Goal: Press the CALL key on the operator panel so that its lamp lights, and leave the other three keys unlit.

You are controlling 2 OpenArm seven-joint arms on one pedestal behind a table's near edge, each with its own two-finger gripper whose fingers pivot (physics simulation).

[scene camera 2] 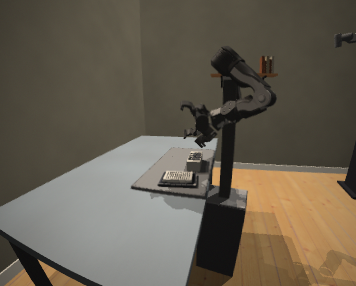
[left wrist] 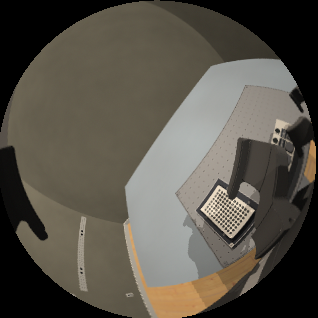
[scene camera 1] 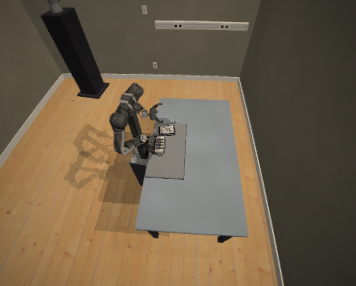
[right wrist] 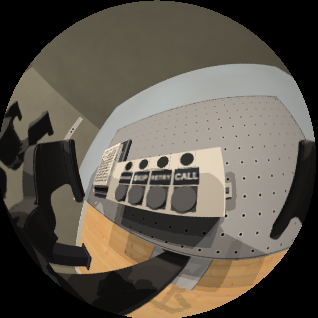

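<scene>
The operator panel (scene camera 1: 160, 145) (scene camera 2: 194, 163) (right wrist: 210, 175) is a cream box with a row of grey round keys. In the right wrist view the CALL key (right wrist: 184, 199) is the rightmost, below its label, and the CALL lamp (right wrist: 187, 159) is dark. The RETRY key (right wrist: 156, 198), the SKIP key (right wrist: 137, 195) and the leftmost key (right wrist: 121, 192), whose label is hard to read, also have dark lamps. My right gripper (right wrist: 176, 216) (scene camera 1: 153, 144) is open above the panel, its fingers wide apart and clear of the keys. My left gripper (scene camera 2: 185, 120) (left wrist: 139, 215) is open and empty, high and away from the panel.
A white plate with many holes (left wrist: 227, 211) (scene camera 2: 179, 176) sits in a dark tray beside the panel. Both stand on a grey perforated board (scene camera 1: 170, 165) (right wrist: 260, 150) at the near edge of the blue-grey table (scene camera 1: 210, 190). A small bracket (right wrist: 228, 190) is beside the panel's CALL end.
</scene>
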